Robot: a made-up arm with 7 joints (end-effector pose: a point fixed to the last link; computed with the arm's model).
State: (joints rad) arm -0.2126 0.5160 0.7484 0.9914 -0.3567 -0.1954 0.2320
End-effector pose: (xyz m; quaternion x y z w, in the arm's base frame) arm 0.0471 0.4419 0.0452 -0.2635 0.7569 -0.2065 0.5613
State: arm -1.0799 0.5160 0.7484 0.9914 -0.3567 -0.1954 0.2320
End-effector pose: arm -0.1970 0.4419 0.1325 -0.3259 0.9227 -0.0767 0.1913
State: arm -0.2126 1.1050 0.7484 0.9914 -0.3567 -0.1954 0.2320
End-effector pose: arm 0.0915 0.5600 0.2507 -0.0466 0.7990 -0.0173 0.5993
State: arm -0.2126 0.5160 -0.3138 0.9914 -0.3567 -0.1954 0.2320
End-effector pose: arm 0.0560 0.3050 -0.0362 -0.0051 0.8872 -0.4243 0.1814
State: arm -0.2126 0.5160 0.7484 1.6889 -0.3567 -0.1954 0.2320
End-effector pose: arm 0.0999 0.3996 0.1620 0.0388 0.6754 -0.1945 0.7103
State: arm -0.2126 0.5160 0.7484 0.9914 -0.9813 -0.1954 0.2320
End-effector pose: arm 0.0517 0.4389 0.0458 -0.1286 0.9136 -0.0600 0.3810
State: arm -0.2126 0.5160 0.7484 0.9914 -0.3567 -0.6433 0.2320
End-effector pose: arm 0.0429 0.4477 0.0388 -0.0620 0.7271 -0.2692 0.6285
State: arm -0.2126 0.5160 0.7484 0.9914 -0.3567 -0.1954 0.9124
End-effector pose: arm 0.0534 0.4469 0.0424 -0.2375 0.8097 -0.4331 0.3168
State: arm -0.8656 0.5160 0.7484 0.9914 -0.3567 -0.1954 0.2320
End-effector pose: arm -0.1453 0.4419 0.0915 -0.3158 0.8969 -0.1111 0.2889
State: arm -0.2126 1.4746 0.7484 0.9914 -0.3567 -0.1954 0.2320
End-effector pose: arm 0.1237 0.5649 0.3998 0.0928 0.7903 0.1033 0.5968
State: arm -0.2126 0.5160 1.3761 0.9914 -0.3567 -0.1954 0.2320
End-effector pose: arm -0.0279 0.4871 0.0876 -0.3860 0.5769 -0.0464 0.7183
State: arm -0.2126 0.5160 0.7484 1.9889 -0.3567 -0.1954 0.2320
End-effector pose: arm 0.1002 0.3634 0.2087 0.1696 0.6144 -0.1820 0.7488
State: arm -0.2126 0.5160 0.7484 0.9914 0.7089 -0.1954 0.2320
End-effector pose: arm 0.0416 0.4430 0.0380 -0.4290 0.3323 -0.4036 0.7366
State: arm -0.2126 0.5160 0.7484 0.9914 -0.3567 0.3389 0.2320
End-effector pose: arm 0.0560 0.4388 0.0516 -0.4859 0.7430 -0.1185 0.4448
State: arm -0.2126 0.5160 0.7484 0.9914 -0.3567 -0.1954 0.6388
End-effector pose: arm 0.0507 0.4454 0.0440 -0.2515 0.7995 -0.3466 0.4212
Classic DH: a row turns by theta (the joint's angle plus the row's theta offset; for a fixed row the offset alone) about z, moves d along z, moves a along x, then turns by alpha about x. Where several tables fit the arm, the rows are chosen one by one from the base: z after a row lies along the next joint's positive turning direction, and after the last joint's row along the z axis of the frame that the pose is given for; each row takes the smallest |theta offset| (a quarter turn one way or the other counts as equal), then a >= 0, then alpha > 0; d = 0 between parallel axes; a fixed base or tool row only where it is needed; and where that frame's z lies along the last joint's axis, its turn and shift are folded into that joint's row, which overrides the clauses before.
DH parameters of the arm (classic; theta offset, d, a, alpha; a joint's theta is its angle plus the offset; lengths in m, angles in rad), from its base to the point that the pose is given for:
base (fixed): 0 0.3524 0.0194 1.5708
joint 1: 1.5708 -0.1544 0.0052 1.5708
joint 2: -1.5708 -0.0292 0.0015 -1.5708
joint 3: 1.5708 -0.287 0.003 -1.5708
joint 4: 0 0.0161 0.0138 1.5708
joint 5: 0 -0.2185 -0.0067 1.5708
joint 6: 1.5708 -0.0038 0.0194 1.5708
joint 7: -1.1394 -0.004 -0.0085 2.0173
tool (fixed): 0.3768 -0.0105 0 0

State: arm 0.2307 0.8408 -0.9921 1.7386 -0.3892 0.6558 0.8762
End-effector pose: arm 0.1527 0.2240 0.0841 -0.1601 -0.9321 0.3044 0.1141
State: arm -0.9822 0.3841 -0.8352 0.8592 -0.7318 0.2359 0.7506
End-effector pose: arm -0.3055 0.1998 0.0639 0.0097 -0.6898 0.2979 0.6598
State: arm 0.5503 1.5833 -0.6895 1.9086 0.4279 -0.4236 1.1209
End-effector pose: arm 0.1849 0.3878 0.3077 -0.4737 -0.7586 0.4458 0.0384
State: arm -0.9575 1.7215 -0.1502 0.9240 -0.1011 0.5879 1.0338
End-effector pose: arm 0.1221 0.5675 0.2653 0.3267 -0.8758 -0.2036 0.2913
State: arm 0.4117 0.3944 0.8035 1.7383 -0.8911 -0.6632 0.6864
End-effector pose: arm 0.1994 0.3855 0.2321 0.2972 0.6885 -0.0503 0.6596
